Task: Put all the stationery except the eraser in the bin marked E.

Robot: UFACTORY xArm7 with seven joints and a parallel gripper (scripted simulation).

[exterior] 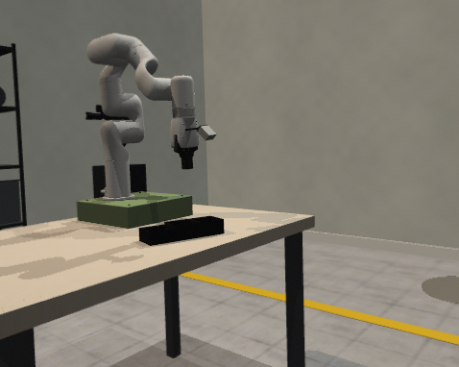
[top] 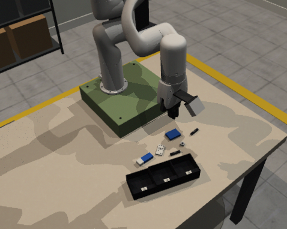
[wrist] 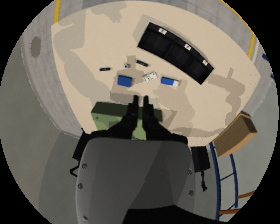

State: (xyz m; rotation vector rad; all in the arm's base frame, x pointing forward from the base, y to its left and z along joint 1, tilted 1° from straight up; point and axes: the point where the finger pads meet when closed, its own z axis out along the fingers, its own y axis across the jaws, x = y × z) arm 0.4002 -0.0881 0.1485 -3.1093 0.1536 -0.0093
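Right now my hand is 200 mm above the black bin, 110 mm to the left of it and 50 mm short of it. Also, from my hand: grey nut (220 mm below, 70 mm to the left, 10 mm ahead); then white domino (220 mm below, 40 mm behind, 10 mm to the right); then blue block (220 mm below, 80 mm to the left, 50 mm behind).
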